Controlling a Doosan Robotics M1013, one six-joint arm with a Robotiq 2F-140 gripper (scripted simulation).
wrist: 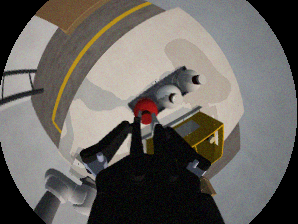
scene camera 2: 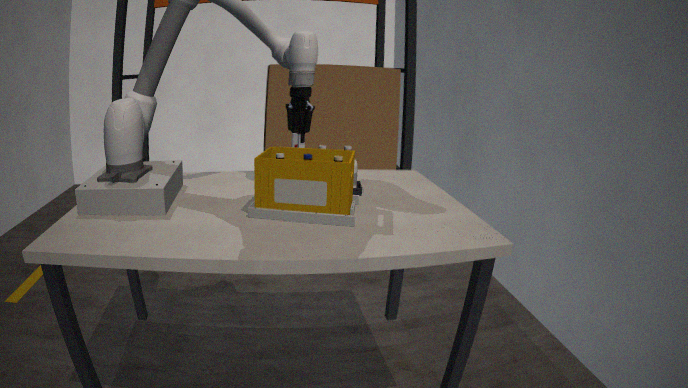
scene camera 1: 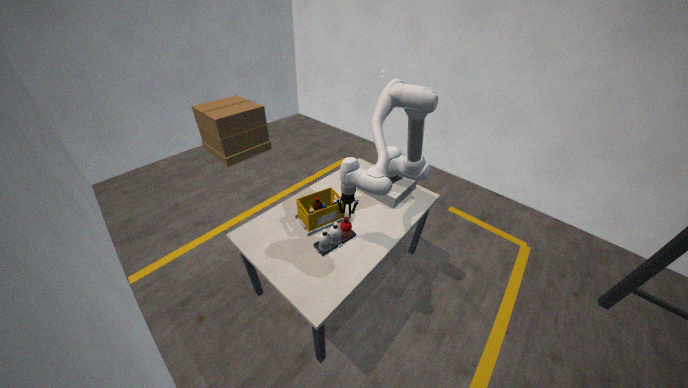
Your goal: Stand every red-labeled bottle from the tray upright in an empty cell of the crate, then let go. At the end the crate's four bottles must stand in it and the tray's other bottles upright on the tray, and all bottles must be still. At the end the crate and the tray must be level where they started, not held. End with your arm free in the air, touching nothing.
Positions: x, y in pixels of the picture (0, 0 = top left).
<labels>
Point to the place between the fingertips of the gripper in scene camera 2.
At 297, 151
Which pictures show the crate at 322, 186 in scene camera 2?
The wrist view, scene camera 2 and scene camera 1: all of them.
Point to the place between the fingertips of the gripper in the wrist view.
At 146, 116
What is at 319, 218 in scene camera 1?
A crate.
</labels>
